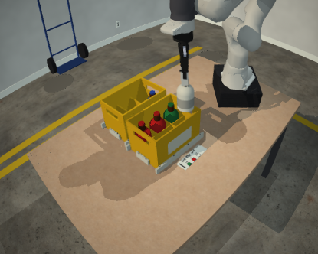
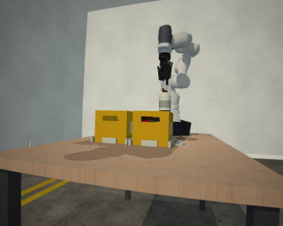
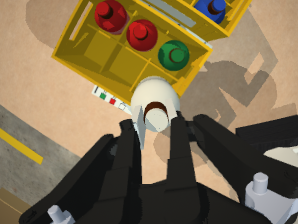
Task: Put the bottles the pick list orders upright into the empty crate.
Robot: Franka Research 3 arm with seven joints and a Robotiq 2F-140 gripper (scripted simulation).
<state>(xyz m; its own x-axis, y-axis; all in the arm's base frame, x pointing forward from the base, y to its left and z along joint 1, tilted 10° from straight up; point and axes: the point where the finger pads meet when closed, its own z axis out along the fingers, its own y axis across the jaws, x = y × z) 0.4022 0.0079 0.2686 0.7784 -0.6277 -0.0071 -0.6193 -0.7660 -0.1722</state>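
The white-capped bottle is 80 mm below my hand. Round my hand: red-label bottle: 100 mm ahead, 70 mm to the right, 260 mm below; then blue-label bottle: 10 mm ahead, 220 mm to the right, 260 mm below; then green bottle: 10 mm ahead, 80 mm to the right, 260 mm below.
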